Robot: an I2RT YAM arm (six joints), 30 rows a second.
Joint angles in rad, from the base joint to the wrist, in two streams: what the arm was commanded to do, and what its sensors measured. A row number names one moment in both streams.
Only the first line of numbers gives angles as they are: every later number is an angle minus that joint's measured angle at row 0.
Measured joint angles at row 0:
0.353 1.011 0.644 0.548 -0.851 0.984
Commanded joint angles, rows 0 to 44:
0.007 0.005 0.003 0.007 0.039 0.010
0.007 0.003 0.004 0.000 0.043 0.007
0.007 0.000 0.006 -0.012 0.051 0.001
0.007 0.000 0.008 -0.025 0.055 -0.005
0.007 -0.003 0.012 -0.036 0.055 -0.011
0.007 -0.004 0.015 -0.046 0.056 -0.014
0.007 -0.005 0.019 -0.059 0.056 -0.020
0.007 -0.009 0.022 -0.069 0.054 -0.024
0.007 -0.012 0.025 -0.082 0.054 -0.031
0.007 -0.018 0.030 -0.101 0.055 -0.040
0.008 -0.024 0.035 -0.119 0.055 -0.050
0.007 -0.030 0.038 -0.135 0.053 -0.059
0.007 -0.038 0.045 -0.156 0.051 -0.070
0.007 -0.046 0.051 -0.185 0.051 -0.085
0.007 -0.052 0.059 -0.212 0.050 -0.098
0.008 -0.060 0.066 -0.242 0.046 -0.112
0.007 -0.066 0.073 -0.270 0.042 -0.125
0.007 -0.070 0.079 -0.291 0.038 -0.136
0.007 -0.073 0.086 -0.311 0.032 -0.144
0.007 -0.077 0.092 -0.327 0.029 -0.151
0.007 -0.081 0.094 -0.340 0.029 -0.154
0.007 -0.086 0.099 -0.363 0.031 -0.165
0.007 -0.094 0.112 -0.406 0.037 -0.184
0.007 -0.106 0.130 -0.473 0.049 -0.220
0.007 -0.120 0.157 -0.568 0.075 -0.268
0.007 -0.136 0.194 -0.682 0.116 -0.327
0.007 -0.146 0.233 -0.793 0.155 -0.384
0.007 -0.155 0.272 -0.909 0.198 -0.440
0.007 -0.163 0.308 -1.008 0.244 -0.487
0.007 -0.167 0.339 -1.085 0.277 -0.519
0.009 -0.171 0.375 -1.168 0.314 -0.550
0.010 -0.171 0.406 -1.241 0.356 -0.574
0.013 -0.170 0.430 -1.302 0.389 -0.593
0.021 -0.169 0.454 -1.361 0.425 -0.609
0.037 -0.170 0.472 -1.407 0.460 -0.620
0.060 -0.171 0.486 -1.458 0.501 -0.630
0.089 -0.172 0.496 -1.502 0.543 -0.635
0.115 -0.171 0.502 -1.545 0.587 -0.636
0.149 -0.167 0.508 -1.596 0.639 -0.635
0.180 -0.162 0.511 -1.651 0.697 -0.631
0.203 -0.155 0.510 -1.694 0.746 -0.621
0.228 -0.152 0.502 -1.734 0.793 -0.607
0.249 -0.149 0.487 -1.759 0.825 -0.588
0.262 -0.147 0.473 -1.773 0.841 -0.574
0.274 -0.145 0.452 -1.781 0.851 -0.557
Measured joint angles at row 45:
0.245 -0.147 0.478 -1.632 0.701 -0.579
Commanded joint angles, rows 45 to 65:
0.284 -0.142 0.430 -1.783 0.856 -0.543
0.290 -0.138 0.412 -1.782 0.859 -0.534
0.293 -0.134 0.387 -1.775 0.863 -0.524
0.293 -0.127 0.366 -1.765 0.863 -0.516
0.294 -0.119 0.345 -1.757 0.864 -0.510
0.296 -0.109 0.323 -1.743 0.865 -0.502
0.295 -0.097 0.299 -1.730 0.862 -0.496
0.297 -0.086 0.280 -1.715 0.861 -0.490
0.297 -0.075 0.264 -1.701 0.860 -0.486
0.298 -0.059 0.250 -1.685 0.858 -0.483
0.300 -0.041 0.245 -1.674 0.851 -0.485
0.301 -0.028 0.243 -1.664 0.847 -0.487
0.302 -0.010 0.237 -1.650 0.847 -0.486
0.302 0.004 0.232 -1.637 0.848 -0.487
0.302 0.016 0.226 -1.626 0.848 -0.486
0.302 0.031 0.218 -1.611 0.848 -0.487
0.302 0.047 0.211 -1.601 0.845 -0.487
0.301 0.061 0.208 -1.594 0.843 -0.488
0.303 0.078 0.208 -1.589 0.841 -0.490
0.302 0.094 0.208 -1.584 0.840 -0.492
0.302 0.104 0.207 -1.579 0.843 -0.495
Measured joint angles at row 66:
0.295 0.081 0.215 -1.613 0.828 -0.497
